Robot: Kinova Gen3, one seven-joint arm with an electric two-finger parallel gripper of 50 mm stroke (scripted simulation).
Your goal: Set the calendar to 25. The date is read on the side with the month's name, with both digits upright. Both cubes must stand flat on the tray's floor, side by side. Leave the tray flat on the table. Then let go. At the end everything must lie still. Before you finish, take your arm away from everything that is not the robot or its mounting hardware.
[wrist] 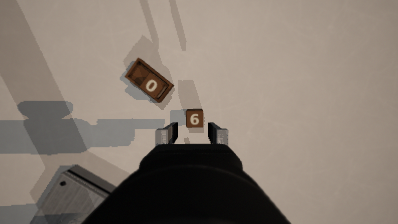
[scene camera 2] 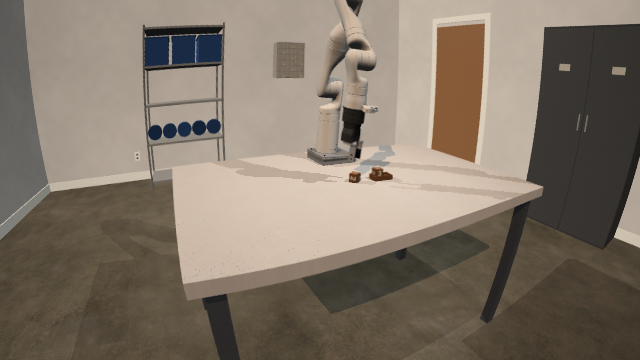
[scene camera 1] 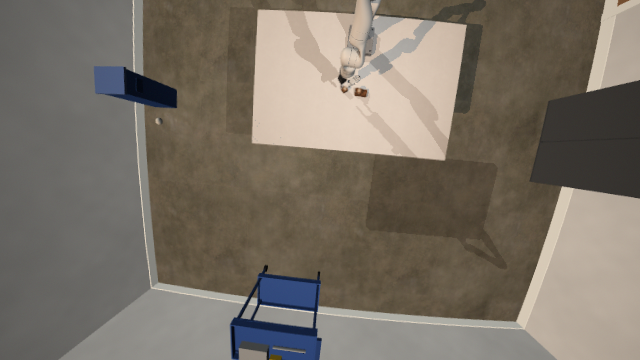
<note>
In view: my gripper [scene camera 2: 354,159].
My gripper also shows in the wrist view [wrist: 193,129].
</note>
